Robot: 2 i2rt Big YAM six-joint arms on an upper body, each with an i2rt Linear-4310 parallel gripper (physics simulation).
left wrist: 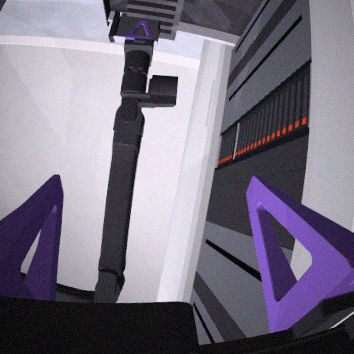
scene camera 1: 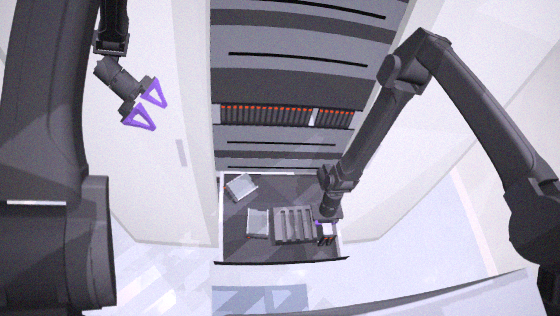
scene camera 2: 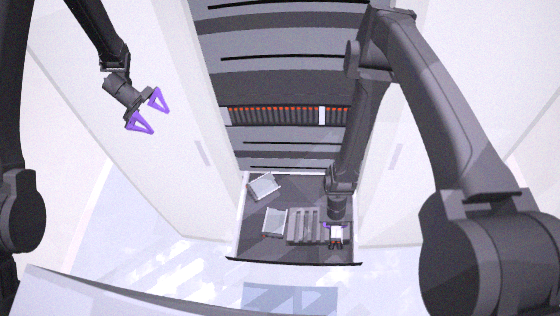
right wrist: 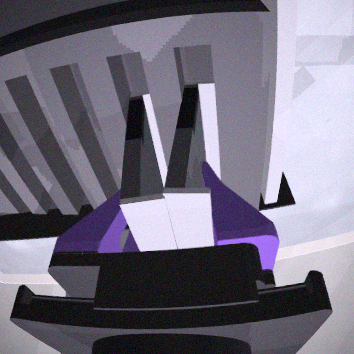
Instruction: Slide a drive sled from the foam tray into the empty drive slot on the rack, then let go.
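My left gripper open, holding nothing. Visible: my right gripper, a white cabinet wall. Left wrist view: my left gripper and my right gripper. Scene camera 2: my left gripper.
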